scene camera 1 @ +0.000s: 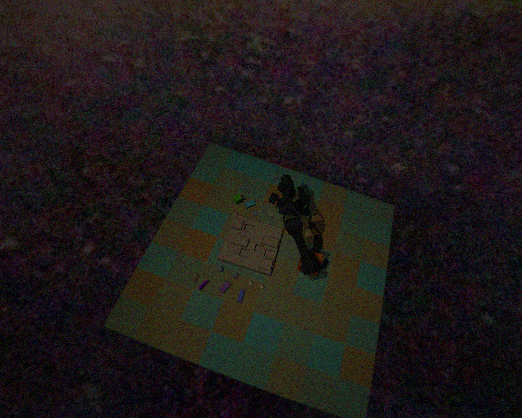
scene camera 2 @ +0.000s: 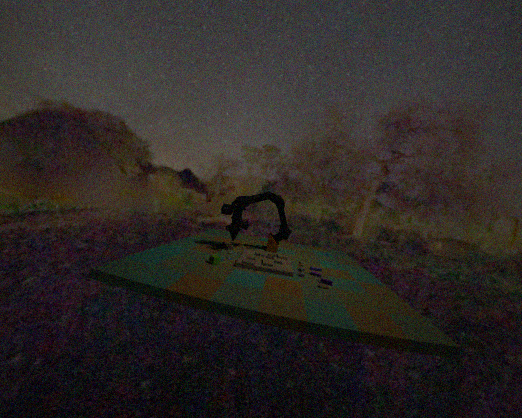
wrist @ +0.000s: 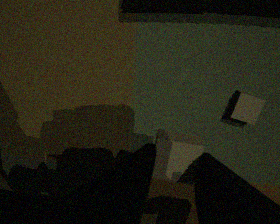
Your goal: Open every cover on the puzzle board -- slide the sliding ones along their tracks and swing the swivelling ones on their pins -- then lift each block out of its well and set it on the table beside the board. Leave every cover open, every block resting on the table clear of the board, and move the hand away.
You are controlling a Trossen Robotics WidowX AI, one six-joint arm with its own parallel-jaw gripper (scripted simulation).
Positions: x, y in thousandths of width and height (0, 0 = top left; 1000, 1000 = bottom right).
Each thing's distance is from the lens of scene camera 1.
pale puzzle board (scene camera 1: 480, 618): 179 cm
